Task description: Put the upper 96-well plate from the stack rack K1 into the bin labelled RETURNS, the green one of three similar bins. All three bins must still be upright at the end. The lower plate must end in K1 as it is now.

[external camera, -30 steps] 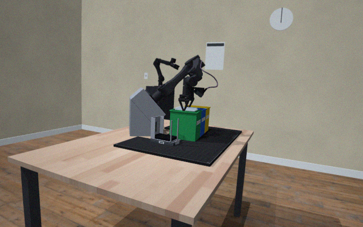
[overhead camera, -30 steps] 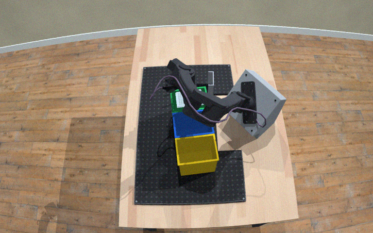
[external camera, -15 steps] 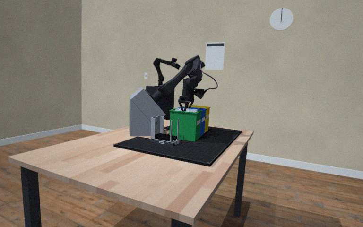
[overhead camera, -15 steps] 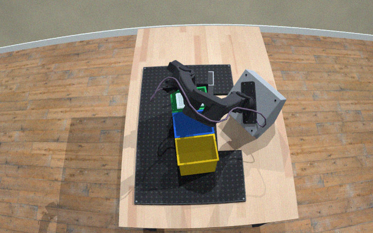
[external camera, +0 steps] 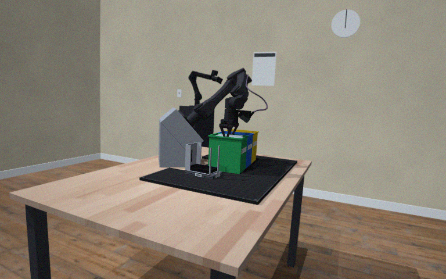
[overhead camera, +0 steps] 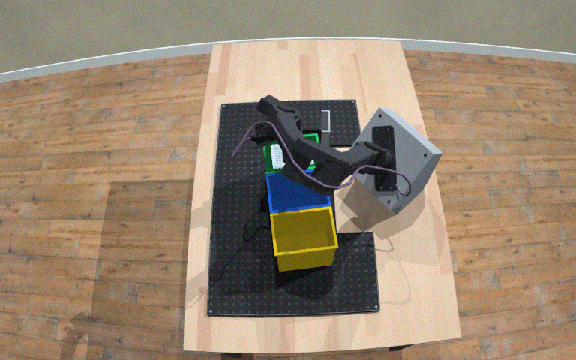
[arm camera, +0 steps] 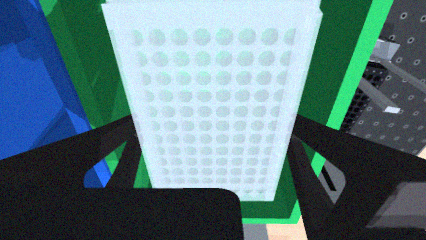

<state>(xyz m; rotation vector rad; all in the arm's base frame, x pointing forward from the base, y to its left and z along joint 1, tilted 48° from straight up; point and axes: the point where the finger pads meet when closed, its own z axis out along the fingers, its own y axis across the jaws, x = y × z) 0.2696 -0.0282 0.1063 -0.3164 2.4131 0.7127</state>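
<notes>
The green bin lies 80 mm below my hand. Also, from my hand: dark plate (170 mm to the right, 140 mm below, 10 mm behind); then white 96-well plate (right at my hand); then blue bin (120 mm to the left, 80 mm below, 50 mm behind).
</notes>
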